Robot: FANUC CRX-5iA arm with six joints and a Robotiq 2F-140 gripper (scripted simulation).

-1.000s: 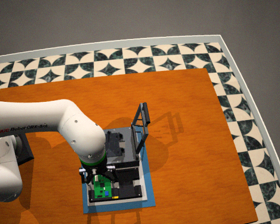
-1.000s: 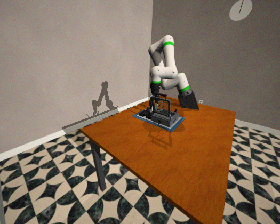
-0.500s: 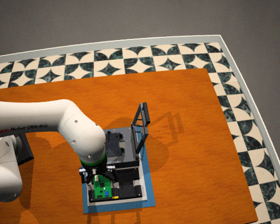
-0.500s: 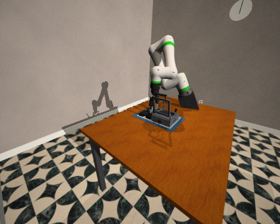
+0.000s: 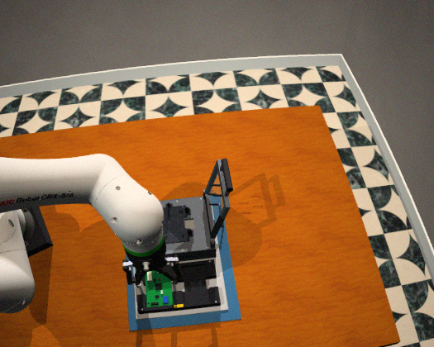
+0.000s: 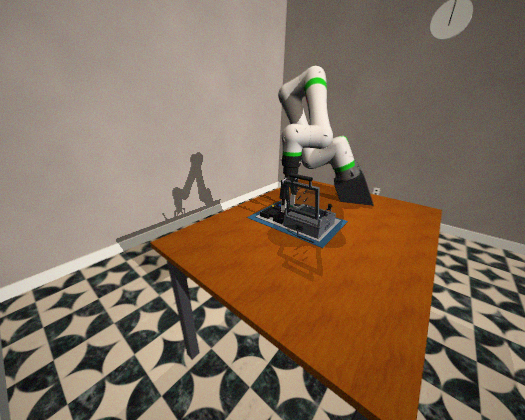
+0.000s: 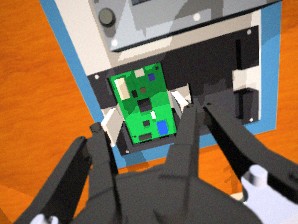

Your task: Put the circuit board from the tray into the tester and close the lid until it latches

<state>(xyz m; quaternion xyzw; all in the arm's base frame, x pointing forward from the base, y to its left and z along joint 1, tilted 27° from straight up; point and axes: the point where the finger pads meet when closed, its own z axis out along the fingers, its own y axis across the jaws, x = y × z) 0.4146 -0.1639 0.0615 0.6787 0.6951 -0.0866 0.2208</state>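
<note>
My hand is 20 mm above the green circuit board. From my hand the other things lie so: tester lid: 190 mm ahead, 170 mm to the left, 140 mm above; latch hook: 230 mm to the left, 50 mm above.
</note>
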